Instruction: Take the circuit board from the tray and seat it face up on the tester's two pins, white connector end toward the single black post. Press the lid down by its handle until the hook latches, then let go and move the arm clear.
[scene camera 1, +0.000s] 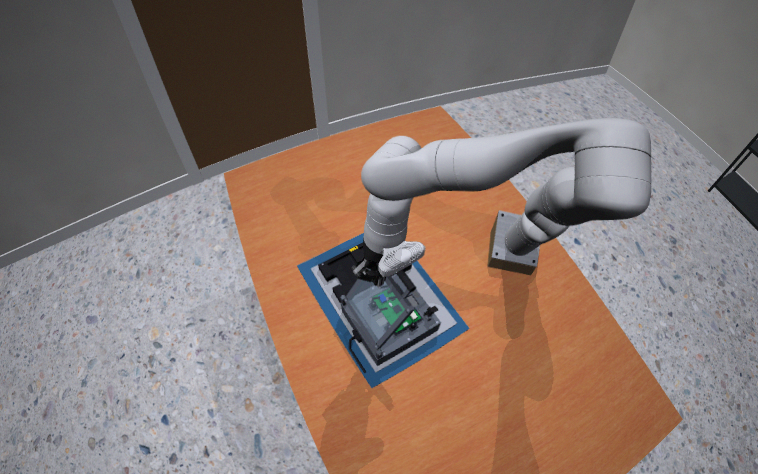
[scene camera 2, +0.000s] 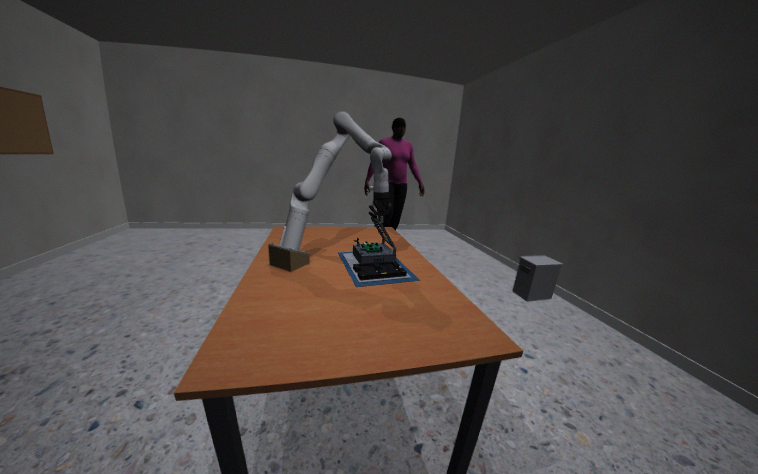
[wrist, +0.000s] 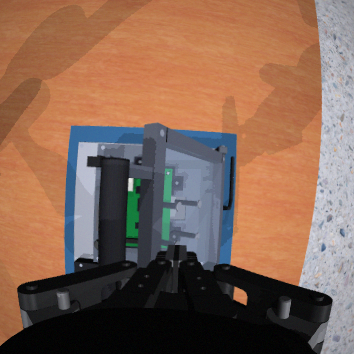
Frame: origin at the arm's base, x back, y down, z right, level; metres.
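Seen in the pictures: gripper, fingertip midpoint: (scene camera 1: 378, 282) (scene camera 2: 381, 223) (wrist: 176, 256); arm's base, origin of the base link: (scene camera 1: 519, 239) (scene camera 2: 289, 248).
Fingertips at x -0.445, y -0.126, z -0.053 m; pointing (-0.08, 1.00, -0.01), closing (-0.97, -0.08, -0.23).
Note:
Offsets run from my fingertips to a thing's middle. "*": to the spot under its first point. Level surfaces: height alone.
The green circuit board {dz -0.013, dx +0.043, dy +0.129 m} (scene camera 1: 386, 306) (scene camera 2: 371, 246) (wrist: 132, 215) lies on the grey tester (scene camera 1: 410, 339) (scene camera 2: 373, 257), its white connectors at one end. Whether it sits on the pins cannot be told. The tester's clear lid {dz -0.022, dx +0.003, dy +0.038 m} (scene camera 1: 363, 304) (scene camera 2: 387, 236) (wrist: 153, 200) stands raised and steeply tilted, partly covering the board in the scene camera 1 and wrist views. Its black round handle {dz -0.013, dx +0.044, dy -0.037 m} (wrist: 114, 210) shows in the wrist view. My gripper (scene camera 1: 379, 281) (scene camera 2: 381, 216) (wrist: 176, 256) is shut and empty, close by the raised lid's upper part; contact cannot be told. The black tray {* dz +0.174, dx -0.064, dy +0.189 m} (scene camera 1: 334, 269) (scene camera 2: 380, 272) is beside the tester.
The tester and tray stand on a blue-edged mat {dy +0.204 m} (scene camera 1: 306, 272) (scene camera 2: 350, 272) (wrist: 70, 200) on the wooden table {dy +0.207 m} (scene camera 1: 558, 357) (scene camera 2: 335, 335). A black cable {* dz -0.068, dx -0.089, dy +0.198 m} (scene camera 1: 353, 352) (wrist: 232, 185) lies along the tester's side. The arm's base block (scene camera 2: 289, 258) is across the table. A person (scene camera 2: 398, 162) stands behind the arm.

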